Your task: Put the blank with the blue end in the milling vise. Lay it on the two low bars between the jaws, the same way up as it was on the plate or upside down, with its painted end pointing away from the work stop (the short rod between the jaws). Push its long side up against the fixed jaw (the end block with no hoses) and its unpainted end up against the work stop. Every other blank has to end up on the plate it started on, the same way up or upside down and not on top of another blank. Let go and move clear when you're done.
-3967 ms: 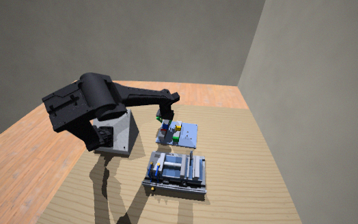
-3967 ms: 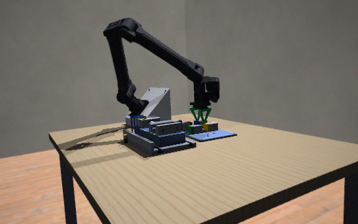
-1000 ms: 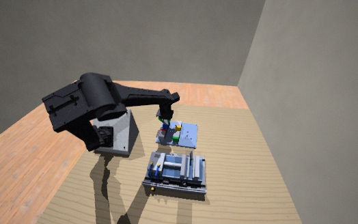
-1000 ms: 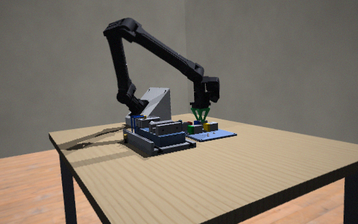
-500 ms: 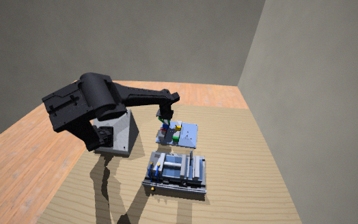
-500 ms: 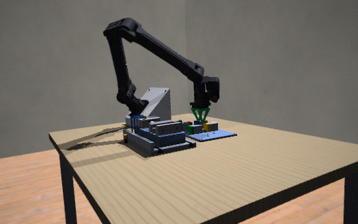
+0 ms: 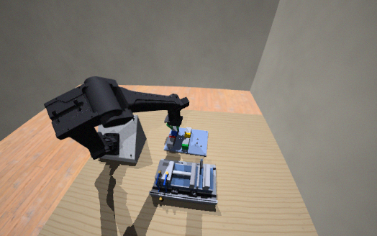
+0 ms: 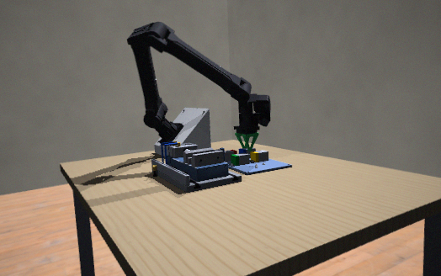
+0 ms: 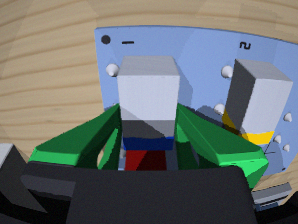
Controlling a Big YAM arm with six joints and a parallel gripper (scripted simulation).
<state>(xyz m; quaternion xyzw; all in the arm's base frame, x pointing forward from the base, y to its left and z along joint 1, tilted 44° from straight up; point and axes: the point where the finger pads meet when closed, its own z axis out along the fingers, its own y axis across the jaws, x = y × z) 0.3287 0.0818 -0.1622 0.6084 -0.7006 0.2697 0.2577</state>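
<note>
The blue-ended blank is 2 cm below my hand. Also, from my hand: blue plate 8 cm ahead, 6 cm to the right, 4 cm below; then yellow-ended blank 9 cm ahead, 1 cm to the right, 2 cm below; then red-ended blank 1 cm behind, 9 cm to the right, 2 cm below.
</note>
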